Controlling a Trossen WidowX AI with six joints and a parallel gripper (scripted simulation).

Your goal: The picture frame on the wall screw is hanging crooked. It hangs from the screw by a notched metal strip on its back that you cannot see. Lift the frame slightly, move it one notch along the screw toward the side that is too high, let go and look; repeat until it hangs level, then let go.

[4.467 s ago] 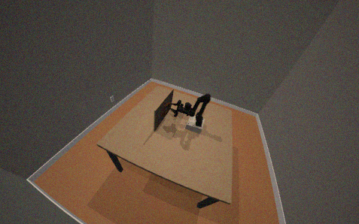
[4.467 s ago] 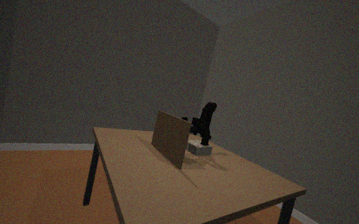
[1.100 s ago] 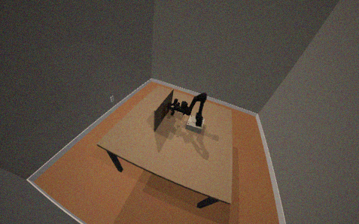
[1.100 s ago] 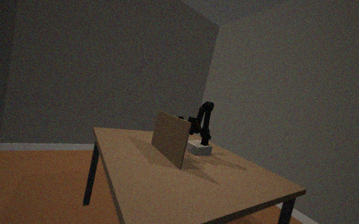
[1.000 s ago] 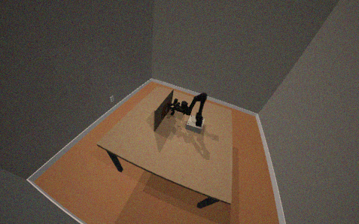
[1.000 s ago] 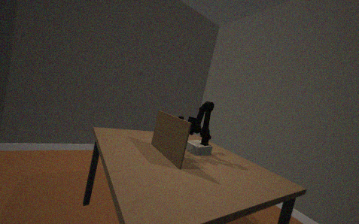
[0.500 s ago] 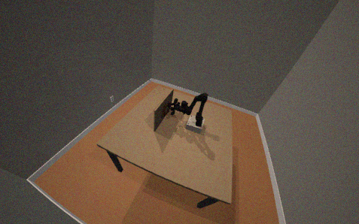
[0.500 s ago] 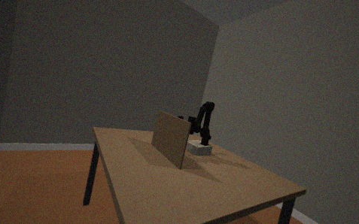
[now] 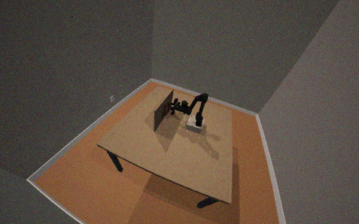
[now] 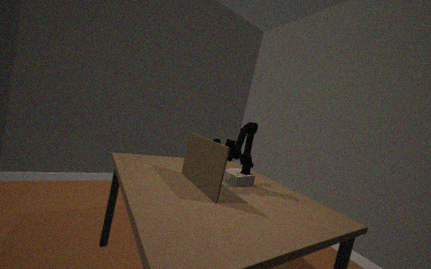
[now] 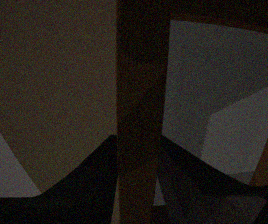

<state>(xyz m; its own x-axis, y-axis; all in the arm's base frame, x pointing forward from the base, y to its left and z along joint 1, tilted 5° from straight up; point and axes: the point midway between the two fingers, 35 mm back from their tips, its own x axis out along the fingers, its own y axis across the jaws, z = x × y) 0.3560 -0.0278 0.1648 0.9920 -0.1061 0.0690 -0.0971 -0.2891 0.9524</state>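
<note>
Right now my gripper tip is 50 mm above the picture frame and 20 mm to the right of it. Round my gripper tip: wall panel 60 mm below, 20 mm to the left, 20 mm ahead.
</note>
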